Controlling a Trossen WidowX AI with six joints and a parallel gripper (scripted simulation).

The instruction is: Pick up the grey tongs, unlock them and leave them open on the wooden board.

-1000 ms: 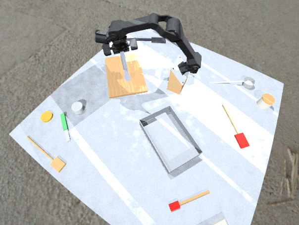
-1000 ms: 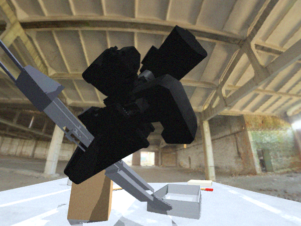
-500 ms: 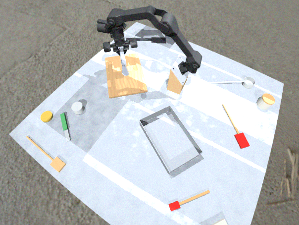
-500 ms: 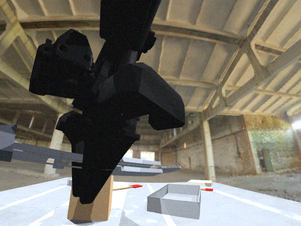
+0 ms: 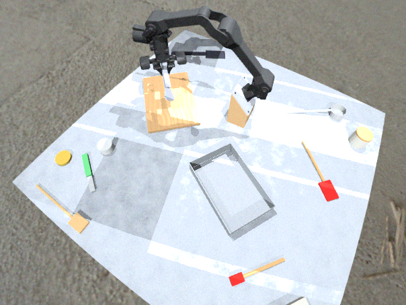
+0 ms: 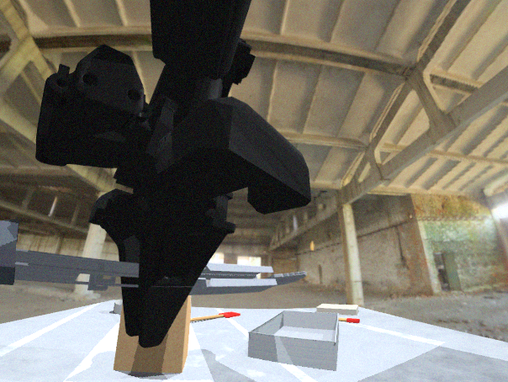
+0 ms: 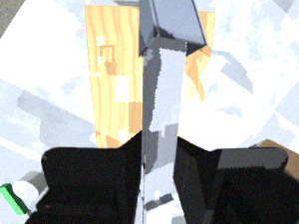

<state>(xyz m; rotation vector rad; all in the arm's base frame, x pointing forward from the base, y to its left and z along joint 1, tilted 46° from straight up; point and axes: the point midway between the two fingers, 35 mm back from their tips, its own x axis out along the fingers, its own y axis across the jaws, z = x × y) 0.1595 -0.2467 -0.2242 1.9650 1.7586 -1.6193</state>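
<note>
Now: gripper tip 15 cm above the wooden board. Round my gripper tip: black spatula (40 cm behind, 10 cm to the right, 15 cm below); roasting tin (20 cm ahead, 50 cm to the left, 13 cm below); white puck (38 cm ahead, 3 cm to the right, 14 cm below).
</note>
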